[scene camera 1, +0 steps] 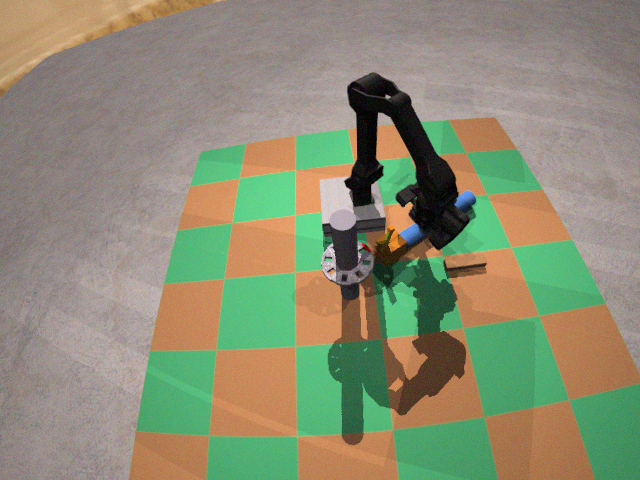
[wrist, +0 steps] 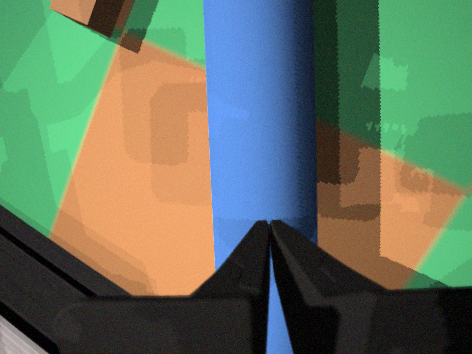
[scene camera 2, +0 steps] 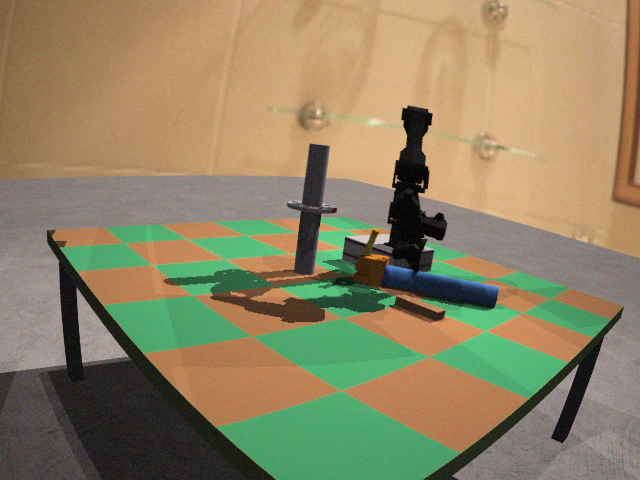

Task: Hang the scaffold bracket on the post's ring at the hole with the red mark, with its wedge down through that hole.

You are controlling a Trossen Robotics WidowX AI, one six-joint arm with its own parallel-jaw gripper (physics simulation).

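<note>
The scaffold bracket lies low on the checkered table, off the ring. Its blue tube (scene camera 1: 413, 235) (scene camera 2: 439, 285) (wrist: 260, 125) points away from the post, and its orange head (scene camera 1: 391, 249) (scene camera 2: 371, 269) is beside the post's foot. The yellow wedge (scene camera 2: 372, 242) sticks up from the head, tilted. The grey post (scene camera 1: 343, 242) (scene camera 2: 315, 178) stands upright with its holed ring (scene camera 1: 352, 280) (scene camera 2: 325, 209) partway up. The red mark (scene camera 1: 366, 247) (scene camera 2: 334, 210) is on the bracket's side. My gripper (scene camera 2: 416, 268) (wrist: 268, 230) is shut and empty, fingertips together over the tube. In scene camera 1 the fingertips are hidden.
A wooden block (scene camera 1: 465, 265) (scene camera 2: 419, 307) lies beside the tube. The end of a wooden block (wrist: 75, 9) shows at the wrist view's upper left. The arm's grey base (scene camera 1: 333, 201) (scene camera 2: 356, 249) stands behind the post and bracket.
</note>
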